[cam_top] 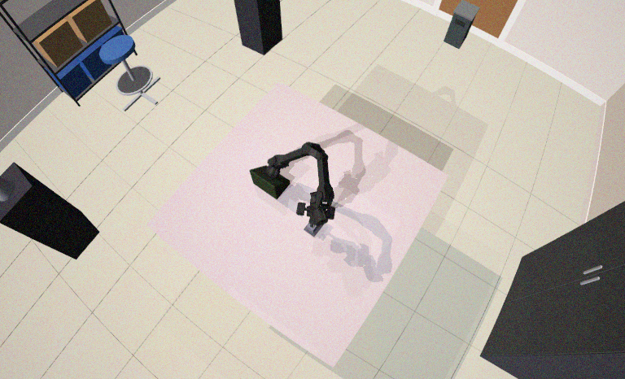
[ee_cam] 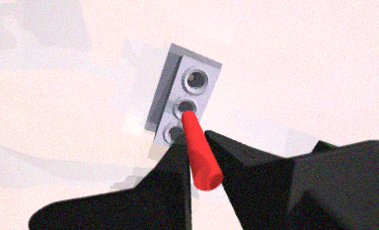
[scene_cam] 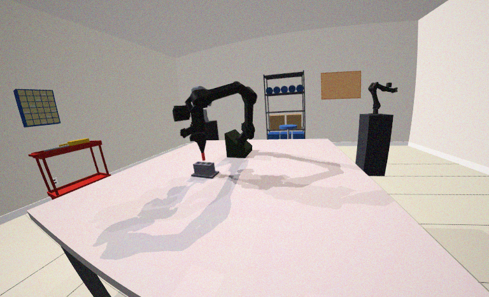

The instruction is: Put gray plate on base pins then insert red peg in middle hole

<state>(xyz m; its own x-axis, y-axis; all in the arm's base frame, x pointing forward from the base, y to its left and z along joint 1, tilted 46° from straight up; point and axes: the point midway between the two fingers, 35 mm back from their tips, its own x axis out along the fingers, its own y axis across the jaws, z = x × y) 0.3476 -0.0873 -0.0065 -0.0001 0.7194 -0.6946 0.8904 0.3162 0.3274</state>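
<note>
My gripper tip is now right at the red peg. The rest, counted from my gripper tip: gray plate: 70 mm below.
</note>
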